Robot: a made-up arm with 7 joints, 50 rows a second.
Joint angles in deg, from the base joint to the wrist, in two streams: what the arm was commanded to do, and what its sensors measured. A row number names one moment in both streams.
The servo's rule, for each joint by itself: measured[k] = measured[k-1] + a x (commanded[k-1-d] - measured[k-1]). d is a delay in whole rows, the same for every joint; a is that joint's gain. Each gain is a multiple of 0.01, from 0.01 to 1. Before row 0 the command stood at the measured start. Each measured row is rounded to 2 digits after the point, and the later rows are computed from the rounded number. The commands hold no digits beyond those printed.
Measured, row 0:
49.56, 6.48, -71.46, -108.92, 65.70, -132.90, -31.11
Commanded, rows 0 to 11:
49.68, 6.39, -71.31, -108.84, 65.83, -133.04, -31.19
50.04, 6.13, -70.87, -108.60, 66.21, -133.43, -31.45
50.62, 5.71, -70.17, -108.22, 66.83, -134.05, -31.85
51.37, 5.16, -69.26, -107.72, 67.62, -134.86, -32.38
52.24, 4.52, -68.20, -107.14, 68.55, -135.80, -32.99
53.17, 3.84, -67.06, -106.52, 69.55, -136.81, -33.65
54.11, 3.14, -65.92, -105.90, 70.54, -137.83, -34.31
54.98, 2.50, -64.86, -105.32, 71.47, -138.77, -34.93
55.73, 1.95, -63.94, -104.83, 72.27, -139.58, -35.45
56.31, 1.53, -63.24, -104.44, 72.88, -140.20, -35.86
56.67, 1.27, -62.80, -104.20, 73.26, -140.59, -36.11
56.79, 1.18, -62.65, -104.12, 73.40, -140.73, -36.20
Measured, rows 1 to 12:
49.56, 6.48, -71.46, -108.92, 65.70, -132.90, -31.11
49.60, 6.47, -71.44, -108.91, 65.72, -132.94, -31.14
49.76, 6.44, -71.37, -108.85, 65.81, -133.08, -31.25
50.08, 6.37, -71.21, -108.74, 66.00, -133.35, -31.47
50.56, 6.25, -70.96, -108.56, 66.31, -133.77, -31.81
51.18, 6.08, -70.60, -108.30, 66.74, -134.34, -32.25
51.92, 5.86, -70.14, -107.98, 67.27, -135.03, -32.77
52.73, 5.59, -69.59, -107.61, 67.89, -135.81, -33.34
53.56, 5.28, -68.98, -107.20, 68.57, -136.64, -33.93
54.36, 4.95, -68.32, -106.77, 69.27, -137.46, -34.49
55.08, 4.61, -67.66, -106.35, 69.96, -138.23, -35.00
55.67, 4.28, -67.03, -105.96, 70.59, -138.89, -35.41
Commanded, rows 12 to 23:
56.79, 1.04, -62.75, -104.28, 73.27, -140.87, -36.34
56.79, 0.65, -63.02, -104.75, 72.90, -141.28, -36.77
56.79, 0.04, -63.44, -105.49, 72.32, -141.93, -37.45
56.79, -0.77, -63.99, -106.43, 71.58, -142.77, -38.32
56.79, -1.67, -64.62, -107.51, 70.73, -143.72, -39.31
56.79, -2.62, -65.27, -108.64, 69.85, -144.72, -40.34
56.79, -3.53, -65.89, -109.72, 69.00, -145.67, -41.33
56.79, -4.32, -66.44, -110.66, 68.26, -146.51, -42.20
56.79, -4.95, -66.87, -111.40, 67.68, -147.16, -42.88
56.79, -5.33, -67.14, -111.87, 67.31, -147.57, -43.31
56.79, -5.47, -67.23, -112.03, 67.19, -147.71, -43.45
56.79, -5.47, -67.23, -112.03, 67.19, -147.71, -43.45
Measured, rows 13 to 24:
56.08, 3.97, -66.46, -105.63, 71.12, -139.41, -35.70
56.34, 3.68, -65.98, -105.39, 71.53, -139.82, -35.94
56.51, 3.38, -65.60, -105.27, 71.79, -140.23, -36.25
56.61, 3.05, -65.32, -105.31, 71.89, -140.71, -36.69
56.68, 2.67, -65.15, -105.51, 71.83, -141.29, -37.29
56.72, 2.24, -65.08, -105.87, 71.62, -141.97, -38.04
56.75, 1.75, -65.10, -106.37, 71.28, -142.74, -38.89
56.76, 1.22, -65.20, -106.97, 70.85, -143.56, -39.79
56.77, 0.67, -65.36, -107.63, 70.36, -144.39, -40.68
56.78, 0.11, -65.56, -108.31, 69.85, -145.17, -41.49
56.78, -0.43, -65.77, -108.95, 69.37, -145.84, -42.16
56.78, -0.93, -65.96, -109.50, 68.96, -146.36, -42.64

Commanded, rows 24 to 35:
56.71, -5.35, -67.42, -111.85, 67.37, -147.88, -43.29
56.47, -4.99, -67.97, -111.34, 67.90, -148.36, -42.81
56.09, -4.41, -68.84, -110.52, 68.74, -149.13, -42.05
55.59, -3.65, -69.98, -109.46, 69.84, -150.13, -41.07
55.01, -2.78, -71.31, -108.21, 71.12, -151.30, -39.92
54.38, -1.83, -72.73, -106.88, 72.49, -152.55, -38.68
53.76, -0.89, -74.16, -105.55, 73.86, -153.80, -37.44
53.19, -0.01, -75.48, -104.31, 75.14, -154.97, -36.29
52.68, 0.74, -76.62, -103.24, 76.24, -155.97, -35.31
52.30, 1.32, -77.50, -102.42, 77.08, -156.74, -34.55
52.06, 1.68, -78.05, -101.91, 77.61, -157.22, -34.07
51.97, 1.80, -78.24, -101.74, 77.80, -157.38, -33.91
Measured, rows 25 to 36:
56.78, -1.38, -66.13, -109.96, 68.62, -146.74, -42.94
56.75, -1.78, -66.30, -110.30, 68.38, -147.06, -43.07
56.65, -2.10, -66.52, -110.49, 68.29, -147.42, -42.97
56.44, -2.33, -66.82, -110.50, 68.38, -147.90, -42.63
56.13, -2.46, -67.23, -110.31, 68.66, -148.52, -42.05
55.72, -2.49, -67.76, -109.93, 69.13, -149.30, -41.26
55.22, -2.42, -68.41, -109.38, 69.77, -150.21, -40.31
54.68, -2.27, -69.16, -108.69, 70.55, -151.22, -39.25
54.13, -2.04, -69.98, -107.90, 71.42, -152.27, -38.15
53.59, -1.76, -70.84, -107.06, 72.34, -153.31, -37.10
53.11, -1.45, -71.71, -106.22, 73.24, -154.27, -36.16
52.72, -1.14, -72.53, -105.44, 74.07, -155.10, -35.39

